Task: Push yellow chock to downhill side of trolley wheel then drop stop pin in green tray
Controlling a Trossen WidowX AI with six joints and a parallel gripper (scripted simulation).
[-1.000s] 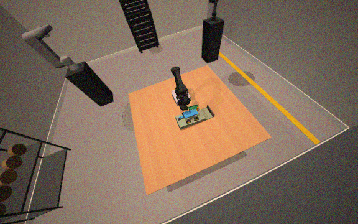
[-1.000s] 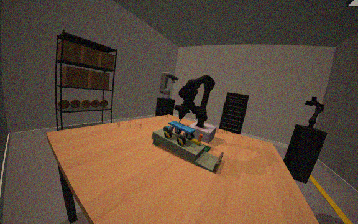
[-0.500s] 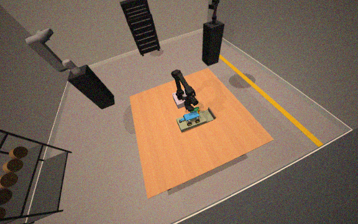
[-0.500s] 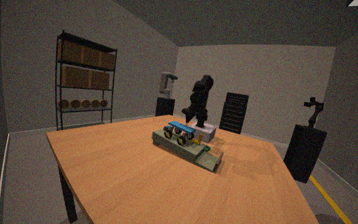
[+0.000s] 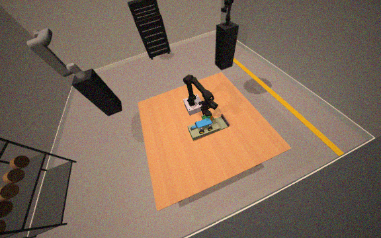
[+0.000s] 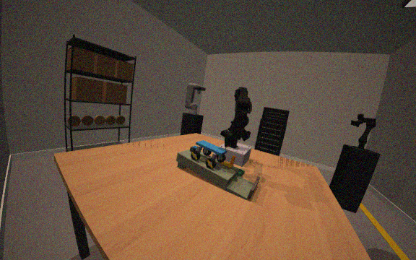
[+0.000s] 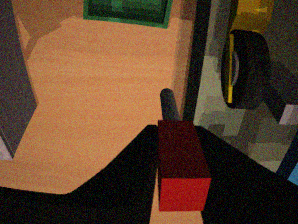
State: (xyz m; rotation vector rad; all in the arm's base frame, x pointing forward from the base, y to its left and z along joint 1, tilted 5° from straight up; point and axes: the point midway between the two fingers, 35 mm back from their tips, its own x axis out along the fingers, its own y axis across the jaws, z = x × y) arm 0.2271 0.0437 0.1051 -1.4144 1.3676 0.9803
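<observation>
Now: the green tray 150 mm below my gripper tip, 60 mm to the left of it and 20 mm behind it. Also, from my gripper tip: red-headed stop pin (right at my gripper tip); yellow chock (60 mm below, 50 mm to the left, 50 mm ahead); trolley (100 mm ahead, 50 mm to the right, 40 mm below).
</observation>
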